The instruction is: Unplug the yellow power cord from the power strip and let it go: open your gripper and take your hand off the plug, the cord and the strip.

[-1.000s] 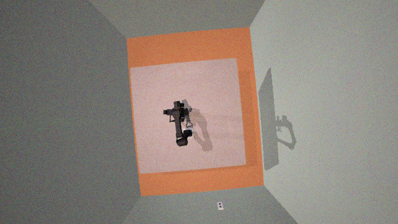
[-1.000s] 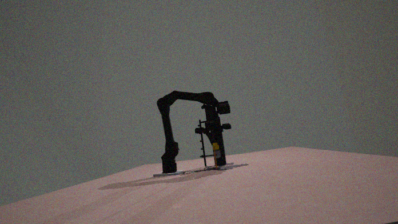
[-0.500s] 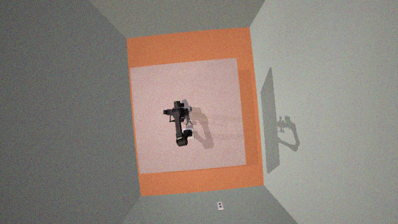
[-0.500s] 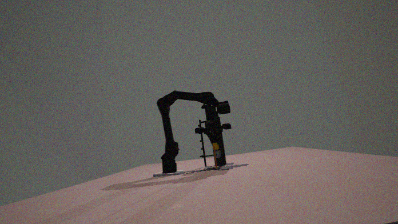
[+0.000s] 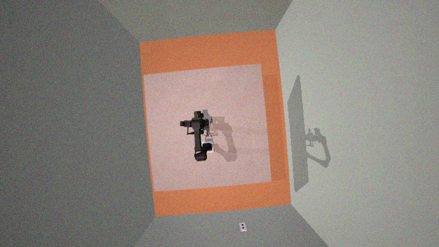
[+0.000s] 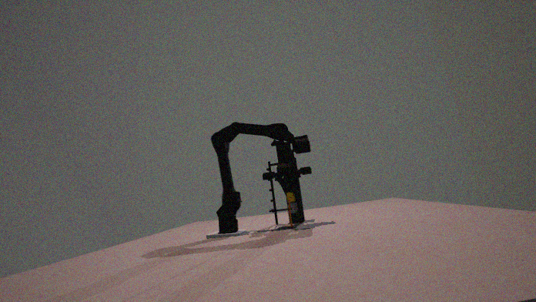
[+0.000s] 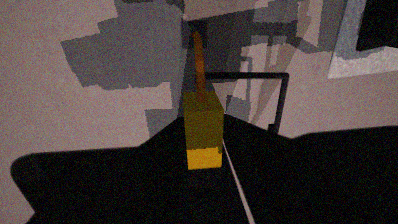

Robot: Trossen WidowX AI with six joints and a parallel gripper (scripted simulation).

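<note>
Now: gripper tip 3 cm to the right of the yellow plug.
</note>
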